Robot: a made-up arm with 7 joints. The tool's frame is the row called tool. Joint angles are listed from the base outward. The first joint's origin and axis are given. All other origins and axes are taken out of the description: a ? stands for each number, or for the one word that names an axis. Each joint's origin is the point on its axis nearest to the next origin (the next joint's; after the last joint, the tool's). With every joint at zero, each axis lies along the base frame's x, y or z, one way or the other. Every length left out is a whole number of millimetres.
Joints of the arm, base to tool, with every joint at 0 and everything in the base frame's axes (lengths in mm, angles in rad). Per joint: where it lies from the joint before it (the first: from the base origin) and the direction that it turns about. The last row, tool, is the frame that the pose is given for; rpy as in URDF.
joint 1: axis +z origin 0 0 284
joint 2: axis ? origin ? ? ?
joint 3: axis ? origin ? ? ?
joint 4: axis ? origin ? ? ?
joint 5: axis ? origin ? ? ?
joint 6: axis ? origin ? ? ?
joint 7: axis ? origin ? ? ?
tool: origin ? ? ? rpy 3.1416 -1.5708 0
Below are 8 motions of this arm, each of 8 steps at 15 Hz.
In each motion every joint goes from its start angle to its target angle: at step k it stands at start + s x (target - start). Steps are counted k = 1, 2, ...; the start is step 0. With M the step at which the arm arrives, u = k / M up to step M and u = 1 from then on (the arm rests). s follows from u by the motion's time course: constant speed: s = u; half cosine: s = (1 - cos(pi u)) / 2; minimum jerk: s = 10 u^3 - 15 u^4 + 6 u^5.
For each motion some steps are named. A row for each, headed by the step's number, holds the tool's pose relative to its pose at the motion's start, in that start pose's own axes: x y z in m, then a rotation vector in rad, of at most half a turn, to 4 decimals.
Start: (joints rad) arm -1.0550 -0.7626 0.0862 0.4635 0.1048 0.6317 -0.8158
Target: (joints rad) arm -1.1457 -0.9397 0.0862 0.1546 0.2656 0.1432 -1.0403
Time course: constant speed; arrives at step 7
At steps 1, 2, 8:
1: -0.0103 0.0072 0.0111 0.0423 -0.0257 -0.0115
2: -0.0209 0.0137 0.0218 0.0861 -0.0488 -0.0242
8: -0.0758 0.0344 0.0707 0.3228 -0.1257 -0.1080

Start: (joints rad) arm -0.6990 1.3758 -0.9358 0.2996 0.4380 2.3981 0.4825
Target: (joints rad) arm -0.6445 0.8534 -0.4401 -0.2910 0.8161 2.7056 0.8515
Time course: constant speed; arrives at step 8
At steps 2, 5, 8:
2: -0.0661 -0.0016 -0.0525 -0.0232 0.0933 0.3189
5: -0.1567 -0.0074 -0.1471 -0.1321 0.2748 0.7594
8: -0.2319 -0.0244 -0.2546 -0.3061 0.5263 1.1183

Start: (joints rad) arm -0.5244 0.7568 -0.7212 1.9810 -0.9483 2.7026 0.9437
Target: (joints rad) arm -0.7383 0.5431 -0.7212 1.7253 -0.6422 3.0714 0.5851
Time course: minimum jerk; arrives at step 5
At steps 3, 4, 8:
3: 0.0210 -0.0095 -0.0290 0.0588 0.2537 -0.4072
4: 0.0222 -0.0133 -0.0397 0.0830 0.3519 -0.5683
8: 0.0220 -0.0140 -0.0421 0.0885 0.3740 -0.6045

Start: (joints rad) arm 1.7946 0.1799 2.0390 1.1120 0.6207 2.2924 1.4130
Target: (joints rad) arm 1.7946 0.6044 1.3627 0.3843 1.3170 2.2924 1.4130
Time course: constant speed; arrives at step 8
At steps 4, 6, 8:
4: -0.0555 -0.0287 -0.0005 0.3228 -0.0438 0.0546
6: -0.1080 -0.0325 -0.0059 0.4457 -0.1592 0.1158
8: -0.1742 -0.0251 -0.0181 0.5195 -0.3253 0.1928

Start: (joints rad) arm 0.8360 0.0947 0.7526 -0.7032 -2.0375 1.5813 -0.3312
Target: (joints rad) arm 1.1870 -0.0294 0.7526 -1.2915 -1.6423 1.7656 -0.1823
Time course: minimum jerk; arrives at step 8
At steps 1, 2, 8:
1: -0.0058 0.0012 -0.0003 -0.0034 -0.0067 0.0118
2: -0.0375 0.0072 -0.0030 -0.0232 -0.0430 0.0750
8: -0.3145 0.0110 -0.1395 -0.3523 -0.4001 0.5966

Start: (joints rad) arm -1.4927 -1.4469 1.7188 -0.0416 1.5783 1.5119 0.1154
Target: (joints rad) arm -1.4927 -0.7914 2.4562 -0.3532 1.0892 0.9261 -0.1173
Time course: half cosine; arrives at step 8
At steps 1, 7, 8:
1: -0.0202 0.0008 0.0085 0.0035 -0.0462 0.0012
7: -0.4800 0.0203 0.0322 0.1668 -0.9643 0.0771
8: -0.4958 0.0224 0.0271 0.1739 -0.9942 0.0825

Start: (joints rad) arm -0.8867 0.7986 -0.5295 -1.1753 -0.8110 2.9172 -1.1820
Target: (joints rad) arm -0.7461 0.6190 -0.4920 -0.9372 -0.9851 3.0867 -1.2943
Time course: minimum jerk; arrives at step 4
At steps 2, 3, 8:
2: 0.0352 -0.0129 -0.0522 0.1265 0.0325 0.0581
3: 0.0670 -0.0152 -0.0942 0.2117 0.0521 0.1203
8: 0.0758 -0.0146 -0.1050 0.2316 0.0558 0.1387

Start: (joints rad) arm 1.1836 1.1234 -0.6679 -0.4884 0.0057 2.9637 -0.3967
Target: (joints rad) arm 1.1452 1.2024 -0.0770 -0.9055 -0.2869 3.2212 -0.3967
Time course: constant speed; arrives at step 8
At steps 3, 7, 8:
3: 0.0158 0.0393 0.0196 -0.1873 0.2230 -0.1187
7: 0.0423 0.0958 0.0269 -0.3959 0.4978 -0.3561
8: 0.0499 0.1096 0.0252 -0.4387 0.5599 -0.4285

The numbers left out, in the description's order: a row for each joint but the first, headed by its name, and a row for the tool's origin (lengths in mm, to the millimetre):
joint 2: axis -y, xyz 0 -51 0
joint 3: axis +z, xyz 0 0 353
joint 4: axis +y, xyz 18 46 0
joint 5: axis +z, xyz -15 0 370
joint 6: axis -y, xyz 0 -148 0
joint 7: axis +x, xyz 23 0 171
tool: xyz 0 0 0

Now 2 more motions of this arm.
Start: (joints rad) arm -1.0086 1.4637 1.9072 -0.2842 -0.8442 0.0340 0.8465
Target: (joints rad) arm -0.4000 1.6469 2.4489 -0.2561 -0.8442 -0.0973 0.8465
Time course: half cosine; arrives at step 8
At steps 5, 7, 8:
5: 0.0529 0.1053 -0.2456 0.4929 -0.1766 0.0723
7: 0.0500 0.1545 -0.3401 0.6833 -0.2267 0.0428
8: 0.0485 0.1618 -0.3533 0.7096 -0.2326 0.0361

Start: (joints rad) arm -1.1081 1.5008 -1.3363 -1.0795 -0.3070 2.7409 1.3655
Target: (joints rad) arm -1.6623 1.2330 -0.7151 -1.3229 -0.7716 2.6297 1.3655
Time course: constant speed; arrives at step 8
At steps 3, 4, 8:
3: 0.0159 -0.0236 0.0783 0.1127 0.1692 -0.1579
4: 0.0220 -0.0342 0.0997 0.1344 0.2270 -0.2073
8: 0.0451 -0.0818 0.1658 0.1415 0.4533 -0.3715

